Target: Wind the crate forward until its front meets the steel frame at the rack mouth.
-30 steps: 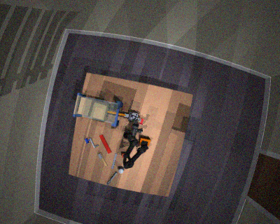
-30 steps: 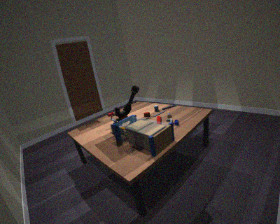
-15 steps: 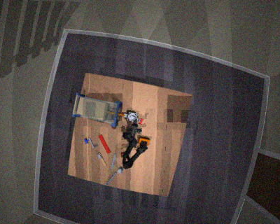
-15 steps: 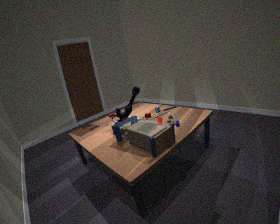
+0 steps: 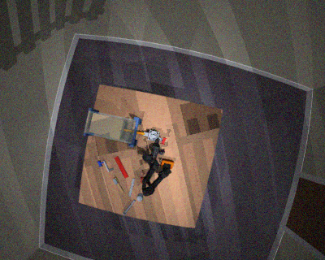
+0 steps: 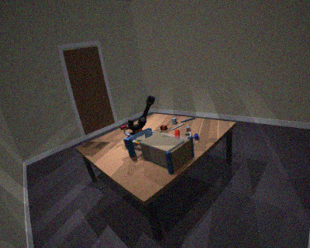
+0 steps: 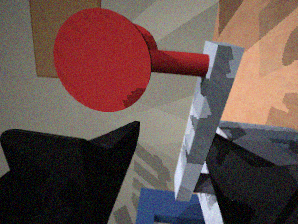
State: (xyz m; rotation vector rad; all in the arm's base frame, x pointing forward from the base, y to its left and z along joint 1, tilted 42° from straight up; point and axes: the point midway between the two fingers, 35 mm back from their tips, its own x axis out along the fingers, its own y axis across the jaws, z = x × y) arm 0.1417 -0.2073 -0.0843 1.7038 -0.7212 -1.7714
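Right now the red-knobbed winch handle is 1 cm behind my gripper tip, 1 cm to the left of it and 1 cm below it. Round my gripper tip: blue frame 21 cm ahead, 3 cm below; then grey hand winch 3 cm ahead, 1 cm to the right, 10 cm below; then red knob 5 cm behind, 2 cm to the left, 2 cm above.
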